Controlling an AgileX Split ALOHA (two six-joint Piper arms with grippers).
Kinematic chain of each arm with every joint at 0, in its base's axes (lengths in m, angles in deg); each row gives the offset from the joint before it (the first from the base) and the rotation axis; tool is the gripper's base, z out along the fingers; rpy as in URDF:
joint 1: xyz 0 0 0.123 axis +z
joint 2: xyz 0 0 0 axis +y
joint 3: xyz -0.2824 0 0.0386 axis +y
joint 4: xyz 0.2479 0 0.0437 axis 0.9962 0 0.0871
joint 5: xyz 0 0 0 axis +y
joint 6: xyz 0.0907 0 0.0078 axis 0.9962 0 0.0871
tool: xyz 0 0 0 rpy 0 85 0
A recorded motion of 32 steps. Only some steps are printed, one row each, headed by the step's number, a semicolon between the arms.
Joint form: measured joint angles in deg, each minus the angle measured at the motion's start. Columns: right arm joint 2, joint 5, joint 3, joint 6, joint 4, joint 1; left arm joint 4, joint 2, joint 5, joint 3, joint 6, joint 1.
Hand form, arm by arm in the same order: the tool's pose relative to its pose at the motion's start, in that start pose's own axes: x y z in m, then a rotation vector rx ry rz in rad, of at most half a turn. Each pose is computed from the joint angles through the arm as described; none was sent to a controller.
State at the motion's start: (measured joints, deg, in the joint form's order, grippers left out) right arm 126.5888 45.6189 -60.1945 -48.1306 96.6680 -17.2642; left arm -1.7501 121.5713 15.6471 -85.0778 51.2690 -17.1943
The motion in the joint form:
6: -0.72 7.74 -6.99 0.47 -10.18 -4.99; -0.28 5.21 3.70 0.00 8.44 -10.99
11: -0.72 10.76 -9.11 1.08 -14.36 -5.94; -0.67 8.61 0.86 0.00 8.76 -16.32
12: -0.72 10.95 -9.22 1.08 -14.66 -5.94; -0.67 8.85 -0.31 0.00 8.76 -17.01
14: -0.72 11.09 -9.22 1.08 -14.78 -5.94; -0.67 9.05 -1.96 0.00 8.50 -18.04
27: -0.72 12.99 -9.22 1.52 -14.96 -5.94; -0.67 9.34 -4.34 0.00 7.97 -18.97
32: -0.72 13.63 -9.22 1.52 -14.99 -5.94; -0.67 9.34 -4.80 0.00 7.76 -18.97
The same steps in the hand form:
6: -0.0288 0.0199 -0.0267 -0.0742 0.0546 -0.1625; -0.0417 -0.0879 0.0266 0.1993 -0.0063 0.2917
11: -0.0327 0.0245 -0.0329 -0.0815 0.1006 -0.2171; -0.0594 -0.1329 0.0401 0.2414 -0.0464 0.3637
12: -0.0326 0.0248 -0.0330 -0.0812 0.1049 -0.2217; -0.0632 -0.1372 0.0407 0.2334 -0.0629 0.3717
14: -0.0324 0.0248 -0.0330 -0.0815 0.1079 -0.2230; -0.0694 -0.1432 0.0405 0.2210 -0.0879 0.3787
27: -0.0297 0.0262 -0.0335 -0.1007 0.1351 -0.2168; -0.0756 -0.1483 0.0409 0.2000 -0.1193 0.3781
32: -0.0289 0.0268 -0.0337 -0.1076 0.1439 -0.2170; -0.0762 -0.1478 0.0409 0.1942 -0.1242 0.3736

